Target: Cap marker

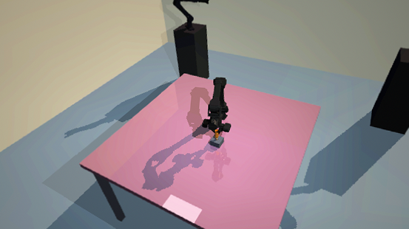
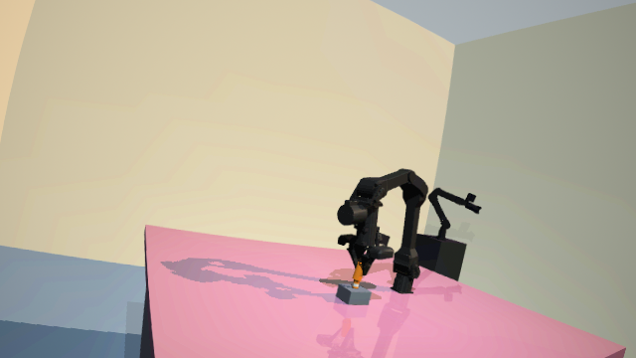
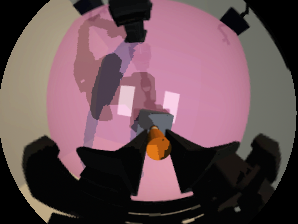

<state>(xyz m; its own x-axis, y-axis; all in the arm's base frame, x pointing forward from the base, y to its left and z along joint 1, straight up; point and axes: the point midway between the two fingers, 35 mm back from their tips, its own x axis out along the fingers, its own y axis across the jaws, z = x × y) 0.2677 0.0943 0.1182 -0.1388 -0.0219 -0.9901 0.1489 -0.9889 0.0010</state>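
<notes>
My gripper tip is now 1 cm short of the orange marker. Round my gripper tip: orange cap (1 cm ahead, 1 cm above); grey holder block (1 cm ahead, 6 cm below).
</notes>
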